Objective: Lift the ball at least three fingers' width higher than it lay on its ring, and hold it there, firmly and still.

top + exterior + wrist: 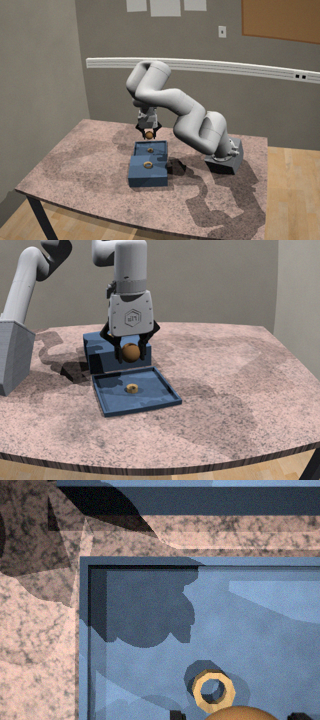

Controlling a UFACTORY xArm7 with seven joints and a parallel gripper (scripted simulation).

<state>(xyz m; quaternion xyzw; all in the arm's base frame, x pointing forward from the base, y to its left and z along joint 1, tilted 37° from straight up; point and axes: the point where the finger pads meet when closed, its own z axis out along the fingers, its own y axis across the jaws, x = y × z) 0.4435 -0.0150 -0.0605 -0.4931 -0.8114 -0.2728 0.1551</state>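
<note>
My gripper is now right at the brown ball. Also, from my hand: shallow blue tray 10 cm below; tall blue box 10 cm behind, 20 cm to the left, 6 cm below.
</note>
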